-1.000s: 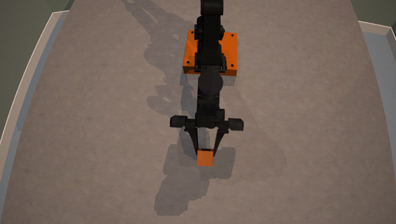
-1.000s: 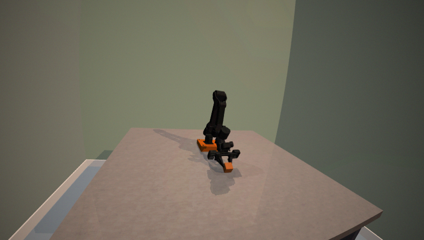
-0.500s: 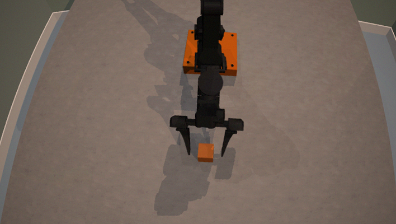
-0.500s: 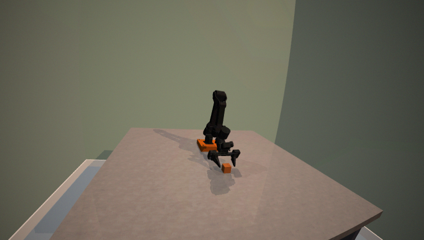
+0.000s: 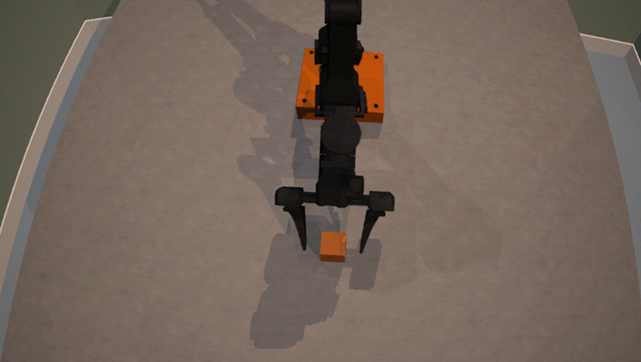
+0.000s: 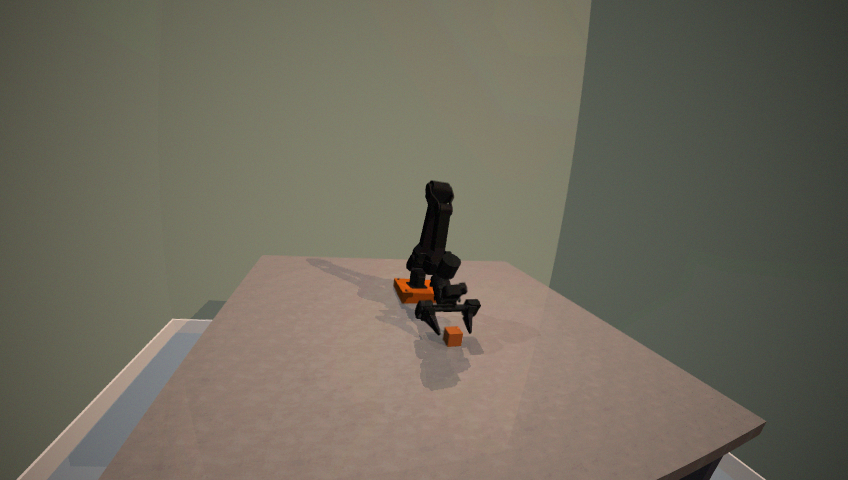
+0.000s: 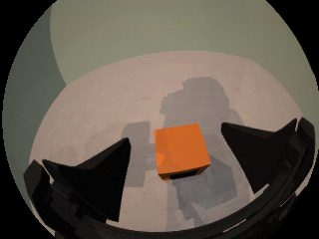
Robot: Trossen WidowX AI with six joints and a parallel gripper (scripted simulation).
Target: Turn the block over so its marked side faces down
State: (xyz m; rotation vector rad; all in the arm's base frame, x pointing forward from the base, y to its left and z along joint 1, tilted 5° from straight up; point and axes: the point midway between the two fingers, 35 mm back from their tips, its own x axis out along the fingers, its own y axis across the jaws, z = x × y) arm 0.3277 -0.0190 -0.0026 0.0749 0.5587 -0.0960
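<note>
My gripper tip is now 20 mm past the orange block and 20 mm above it.
</note>
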